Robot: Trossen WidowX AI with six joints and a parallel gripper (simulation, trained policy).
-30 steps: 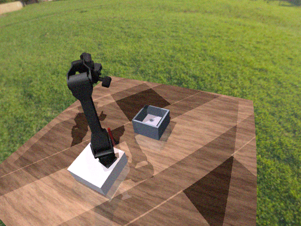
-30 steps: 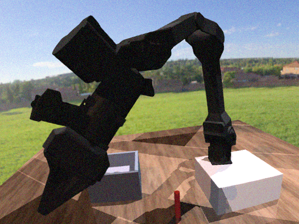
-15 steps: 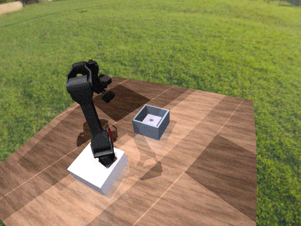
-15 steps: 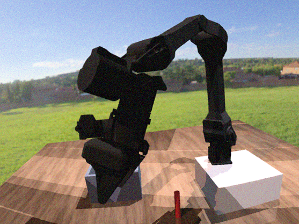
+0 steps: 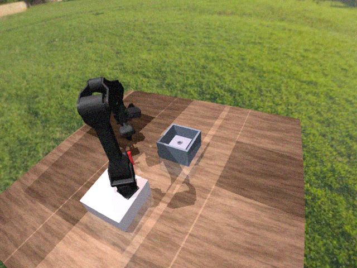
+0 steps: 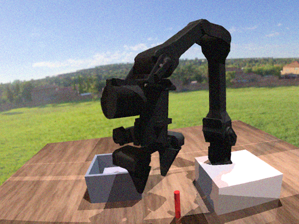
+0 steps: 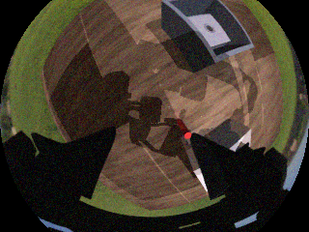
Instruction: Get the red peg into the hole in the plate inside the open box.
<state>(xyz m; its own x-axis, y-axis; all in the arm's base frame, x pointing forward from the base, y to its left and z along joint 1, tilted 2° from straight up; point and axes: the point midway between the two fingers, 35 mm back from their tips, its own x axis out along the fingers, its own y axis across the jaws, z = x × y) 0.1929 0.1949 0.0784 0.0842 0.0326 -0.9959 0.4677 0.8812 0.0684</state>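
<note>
My gripper tip is 50 mm past the red peg, 40 mm to the left of it and 100 mm above it. Round my gripper tip: pale plate 150 mm ahead, 190 mm to the right, 90 mm below; then grey box 150 mm ahead, 190 mm to the right, 110 mm below.
</note>
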